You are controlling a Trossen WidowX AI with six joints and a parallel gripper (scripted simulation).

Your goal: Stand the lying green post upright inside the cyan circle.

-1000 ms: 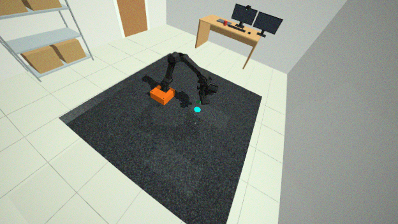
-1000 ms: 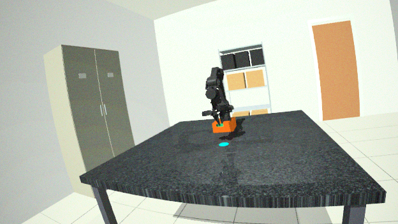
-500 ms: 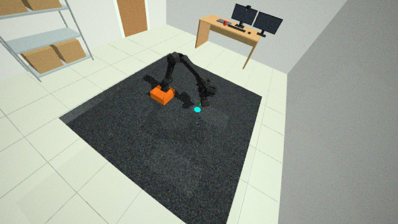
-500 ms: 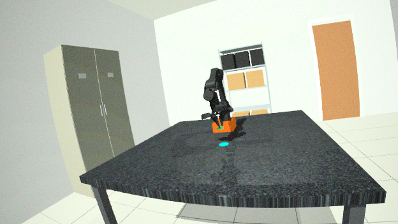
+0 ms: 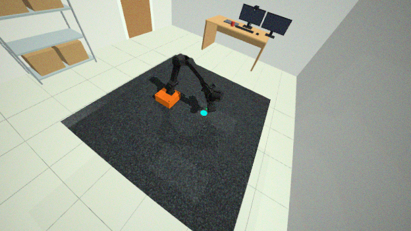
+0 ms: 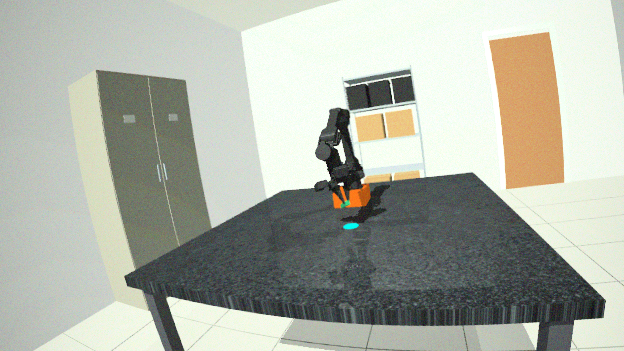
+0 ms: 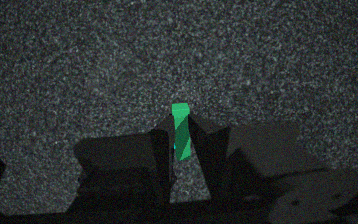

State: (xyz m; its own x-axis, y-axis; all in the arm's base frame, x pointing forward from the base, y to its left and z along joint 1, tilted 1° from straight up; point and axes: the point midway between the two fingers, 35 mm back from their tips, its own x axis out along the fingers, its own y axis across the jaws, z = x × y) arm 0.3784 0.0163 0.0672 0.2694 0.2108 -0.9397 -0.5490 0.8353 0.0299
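My gripper tip is 50 mm past the cyan circle, 10 mm to the left of it and 110 mm above it. From my gripper tip the other things lie so: green post (20 mm behind, 10 mm to the right, 10 mm below).
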